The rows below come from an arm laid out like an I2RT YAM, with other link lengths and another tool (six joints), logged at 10 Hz.
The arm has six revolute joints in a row. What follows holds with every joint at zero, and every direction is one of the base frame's.
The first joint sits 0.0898 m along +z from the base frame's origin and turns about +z.
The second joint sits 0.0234 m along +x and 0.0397 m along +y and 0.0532 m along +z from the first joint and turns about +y.
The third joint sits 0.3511 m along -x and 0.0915 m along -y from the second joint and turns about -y.
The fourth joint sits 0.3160 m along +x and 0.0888 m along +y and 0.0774 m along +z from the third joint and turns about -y.
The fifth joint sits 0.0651 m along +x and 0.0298 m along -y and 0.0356 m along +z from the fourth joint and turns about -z.
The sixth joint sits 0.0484 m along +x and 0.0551 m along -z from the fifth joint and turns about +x.
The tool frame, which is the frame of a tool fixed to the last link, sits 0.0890 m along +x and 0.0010 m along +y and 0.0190 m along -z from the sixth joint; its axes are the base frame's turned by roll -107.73, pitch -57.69 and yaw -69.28 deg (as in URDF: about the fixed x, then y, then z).
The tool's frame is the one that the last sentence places.
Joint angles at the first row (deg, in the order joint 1, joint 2, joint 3, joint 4, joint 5, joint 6):
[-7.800, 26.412, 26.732, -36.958, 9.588, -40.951]
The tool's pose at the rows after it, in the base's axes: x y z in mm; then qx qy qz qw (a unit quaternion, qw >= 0):
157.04 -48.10 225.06 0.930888 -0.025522 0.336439 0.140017
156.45 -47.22 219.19 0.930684 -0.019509 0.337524 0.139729
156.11 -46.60 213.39 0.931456 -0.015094 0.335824 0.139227
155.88 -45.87 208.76 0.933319 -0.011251 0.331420 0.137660
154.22 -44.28 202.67 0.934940 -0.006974 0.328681 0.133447
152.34 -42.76 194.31 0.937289 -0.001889 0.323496 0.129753
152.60 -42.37 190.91 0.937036 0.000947 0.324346 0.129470
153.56 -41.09 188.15 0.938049 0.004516 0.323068 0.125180
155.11 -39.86 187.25 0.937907 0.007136 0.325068 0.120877
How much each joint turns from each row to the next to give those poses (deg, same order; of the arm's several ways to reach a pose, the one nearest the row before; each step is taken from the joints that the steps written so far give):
[-0.008, -0.081, -0.879, -0.089, -0.433, -0.431]
[-0.014, -0.697, -1.121, 0.570, -0.420, -0.583]
[0.003, -0.318, -0.955, 0.431, -0.283, -0.395]
[0.045, 0.081, -0.581, 0.096, -0.267, -0.242]
[-0.041, -0.534, -0.881, -0.084, -0.644, -0.183]
[-0.004, -0.468, -1.178, -0.001, -0.566, -0.274]
[-0.005, -0.235, -0.647, 0.512, -0.213, -0.266]
[0.005, 0.258, -0.354, 0.350, -0.597, -0.091]
[-0.006, 0.185, -0.182, 0.496, -0.612, -0.004]

